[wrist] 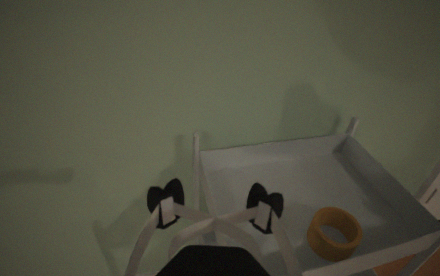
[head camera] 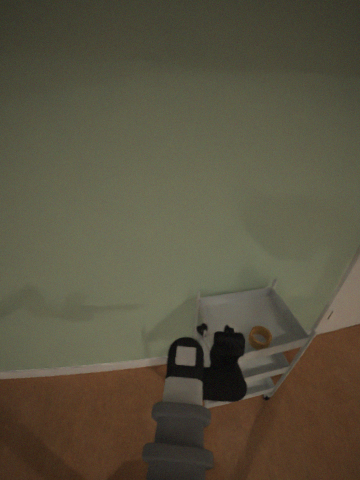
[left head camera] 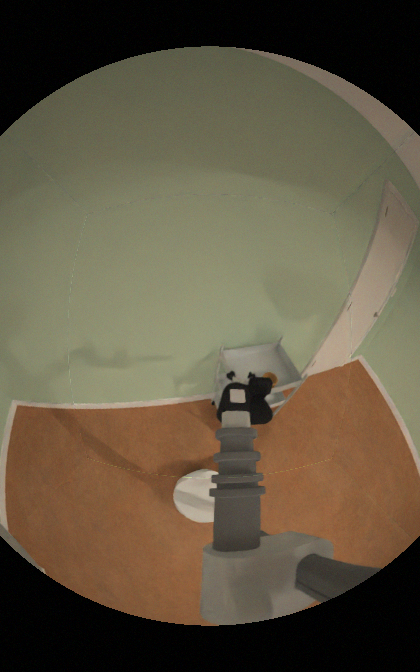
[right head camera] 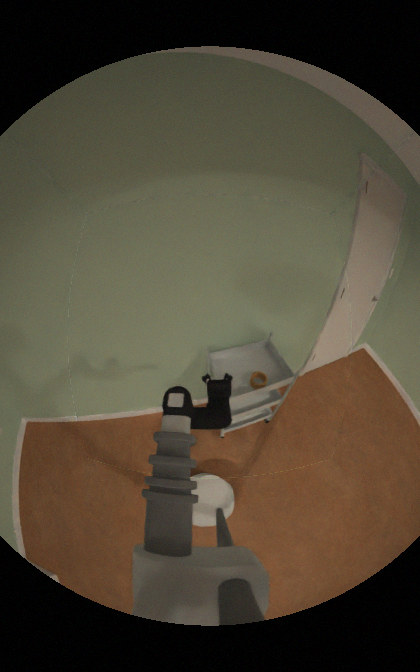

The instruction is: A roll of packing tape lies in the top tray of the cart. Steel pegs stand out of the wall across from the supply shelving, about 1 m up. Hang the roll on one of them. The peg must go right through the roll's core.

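Frame: origin at the robot's base, x ahead, y left, z up, level; centimetres.
Seen in the pictures: gripper, fingertip midpoint: (wrist: 215, 196) (head camera: 214, 327).
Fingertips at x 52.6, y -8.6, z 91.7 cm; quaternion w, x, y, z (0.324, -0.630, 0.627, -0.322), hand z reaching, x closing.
Note:
Offsets run from my fingertips to a thing's top centre. "pt": to the spot under its first point.
The roll of packing tape {dy -24.3, dx +14.1, dz -23.2 cm} (head camera: 260, 345) (left head camera: 270, 378) (right head camera: 259, 387) (wrist: 325, 248), orange-brown, lies flat in the top tray of the grey cart {pt dy -14.8, dx +32.1, dz -28.2 cm} (head camera: 234, 309) (left head camera: 250, 357) (right head camera: 238, 358) (wrist: 285, 172), near the tray's front right corner. My gripper (wrist: 215, 196) (right head camera: 217, 377) (left head camera: 241, 375) (head camera: 215, 329) is open and empty. In the wrist view the fingers stand to the left of the roll, across the tray's left edge, apart from the roll. The wrist hides part of the tray's front left in the head view. The steel pegs do not show in these views.
The cart stands close to the green wall (head camera: 150, 200) (left head camera: 200, 275) (right head camera: 190, 275). A pale door (left head camera: 375, 270) (right head camera: 368, 245) is at the right. My extended arm (head camera: 180, 430) (left head camera: 236, 515) (right head camera: 170, 520) reaches forward over the white round base (left head camera: 192, 495) (right head camera: 215, 495).

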